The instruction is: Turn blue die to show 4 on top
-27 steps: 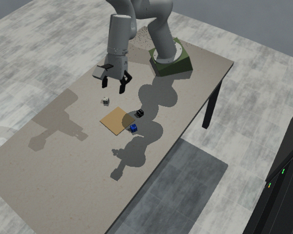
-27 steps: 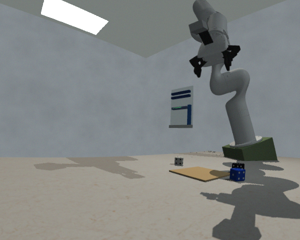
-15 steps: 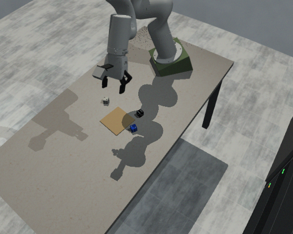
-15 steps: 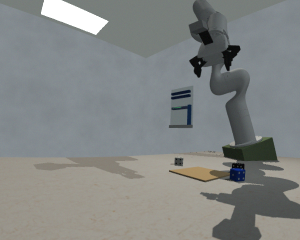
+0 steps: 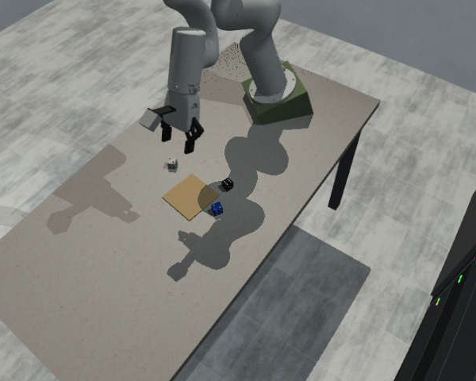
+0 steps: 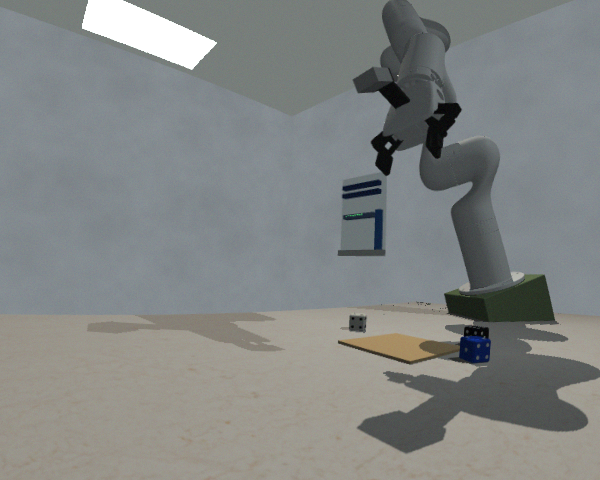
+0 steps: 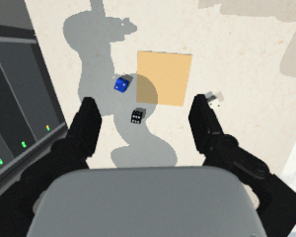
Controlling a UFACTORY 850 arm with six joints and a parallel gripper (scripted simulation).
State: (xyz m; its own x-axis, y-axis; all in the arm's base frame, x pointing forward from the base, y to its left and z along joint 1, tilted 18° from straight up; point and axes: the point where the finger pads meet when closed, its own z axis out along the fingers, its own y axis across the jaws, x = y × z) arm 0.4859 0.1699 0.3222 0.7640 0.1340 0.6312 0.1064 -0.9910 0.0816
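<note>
Right now my hand is 27 cm above the white die, 17 cm to the left of it and 7 cm past it. From my hand the other things lie so: black die (27 cm below, 13 cm behind, 5 cm to the left); blue die (27 cm below, 9 cm to the left, 4 cm behind); tan mat (29 cm below, 2 cm to the right, 2 cm behind).
</note>
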